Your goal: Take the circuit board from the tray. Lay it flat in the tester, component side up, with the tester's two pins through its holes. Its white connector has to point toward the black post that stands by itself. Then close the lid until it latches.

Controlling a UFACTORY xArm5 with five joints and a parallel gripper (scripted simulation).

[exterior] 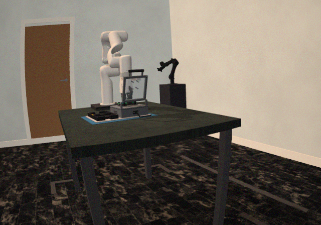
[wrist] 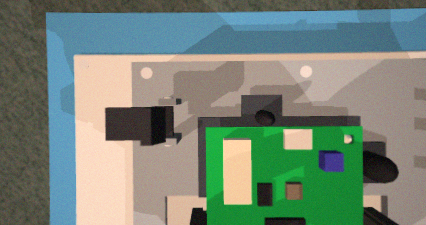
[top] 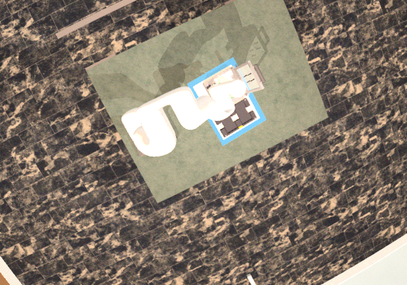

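My gripper is now right at the green circuit board. Also, from my hand: clear lid (12 cm ahead, 10 cm above); then dark nest (1 cm to the left, 1 cm below); then black block (6 cm to the left, 6 cm behind, 1 cm above).
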